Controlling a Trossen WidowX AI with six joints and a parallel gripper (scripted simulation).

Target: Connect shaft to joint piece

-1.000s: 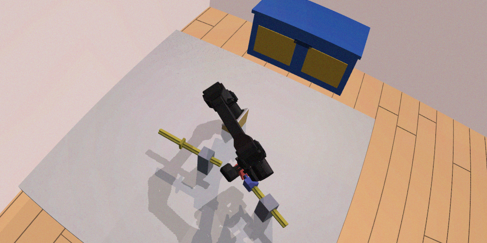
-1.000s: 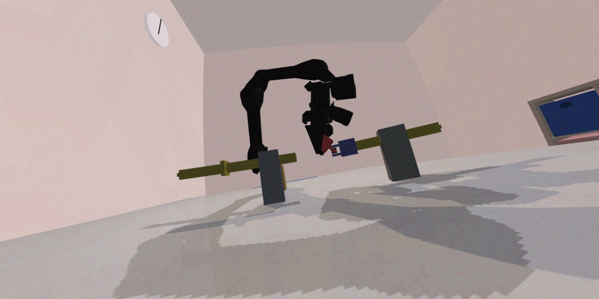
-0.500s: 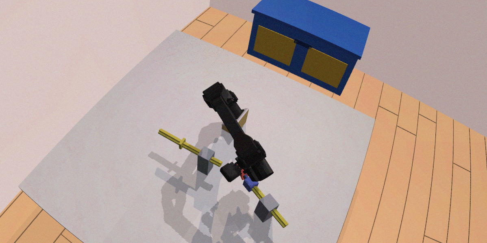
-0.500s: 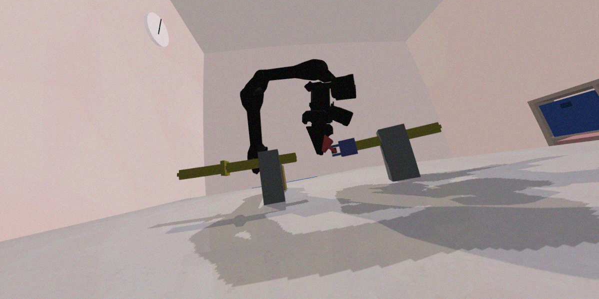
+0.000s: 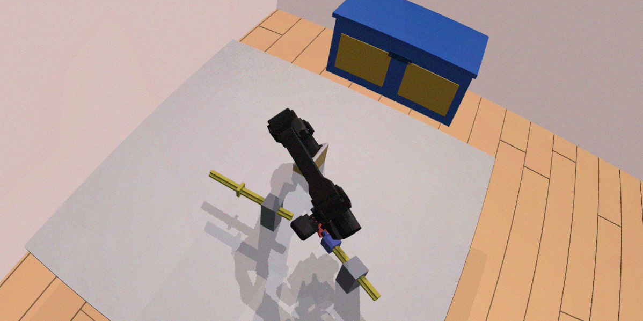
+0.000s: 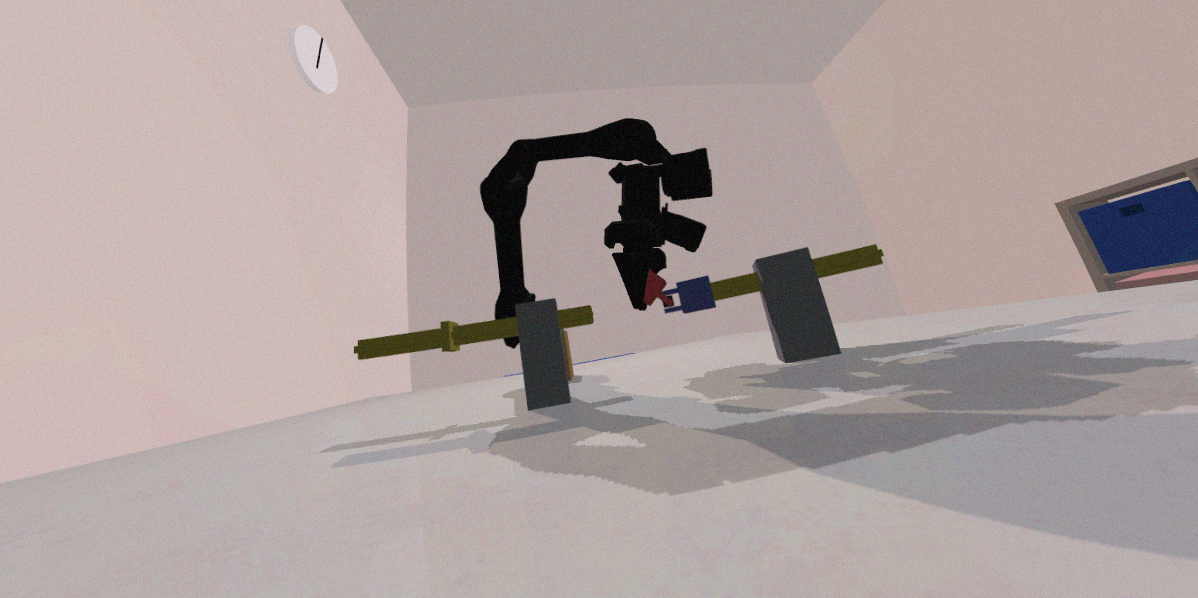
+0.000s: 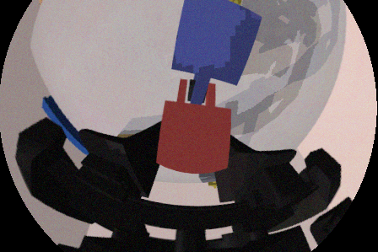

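The red joint piece lies 3 cm above my gripper tip, 2 cm to the left of it and 1 cm ahead of it.
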